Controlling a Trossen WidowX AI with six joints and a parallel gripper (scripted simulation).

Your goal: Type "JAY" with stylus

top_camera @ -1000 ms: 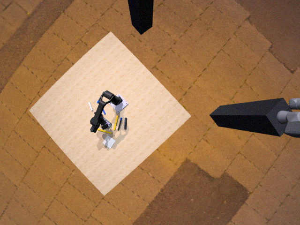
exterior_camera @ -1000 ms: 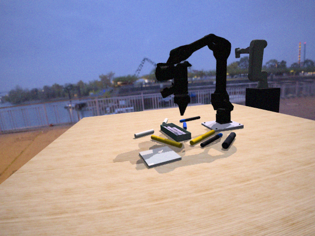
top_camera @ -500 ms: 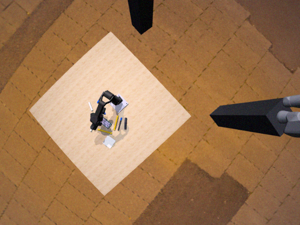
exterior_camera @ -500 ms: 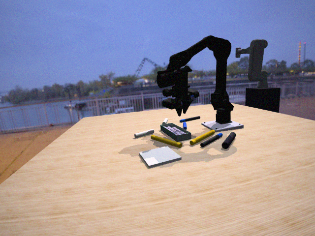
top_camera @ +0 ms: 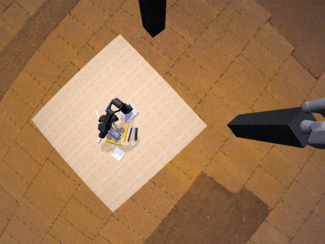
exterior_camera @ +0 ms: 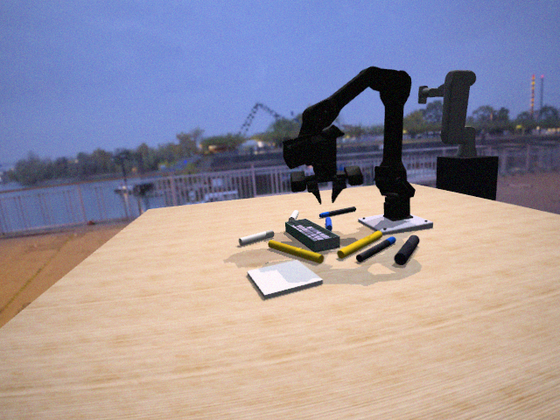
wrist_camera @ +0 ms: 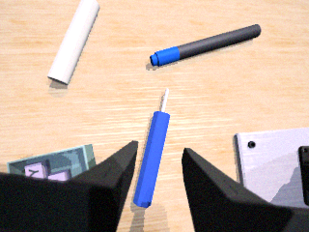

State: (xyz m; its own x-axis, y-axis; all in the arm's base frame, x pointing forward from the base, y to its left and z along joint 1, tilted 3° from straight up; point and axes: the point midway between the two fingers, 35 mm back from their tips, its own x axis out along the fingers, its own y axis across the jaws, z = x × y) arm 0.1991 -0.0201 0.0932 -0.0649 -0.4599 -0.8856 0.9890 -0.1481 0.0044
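The blue stylus is 10 mm behind my gripper tip, 20 mm to the right of it and 60 mm below it. Round my gripper tip: white flat pad 170 mm ahead, 310 mm to the left, 60 mm below; grey stylus tip 20 mm behind, 50 mm to the right, 60 mm below; black cylinder 100 mm behind, 270 mm to the left, 50 mm below.
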